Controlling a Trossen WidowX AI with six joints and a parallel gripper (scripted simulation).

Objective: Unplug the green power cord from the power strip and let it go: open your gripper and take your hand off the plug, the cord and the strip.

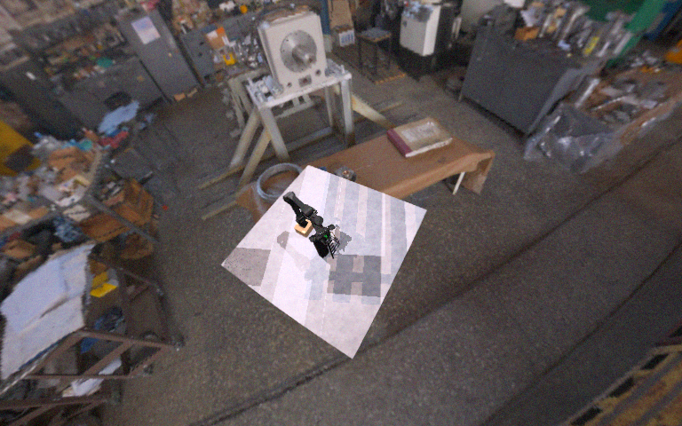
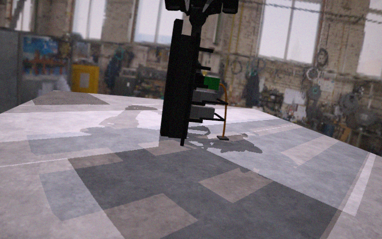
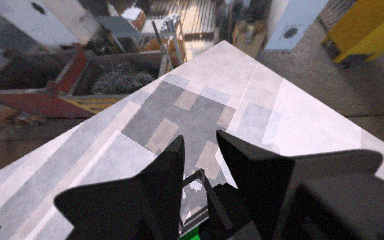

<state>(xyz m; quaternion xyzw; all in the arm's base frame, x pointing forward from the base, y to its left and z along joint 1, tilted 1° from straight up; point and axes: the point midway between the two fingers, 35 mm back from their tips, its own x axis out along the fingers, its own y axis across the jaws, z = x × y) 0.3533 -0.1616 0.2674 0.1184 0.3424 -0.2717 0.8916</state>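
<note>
My gripper tip is now 140 mm above the green plug, 100 mm to the right of it and 90 mm past it.
</note>
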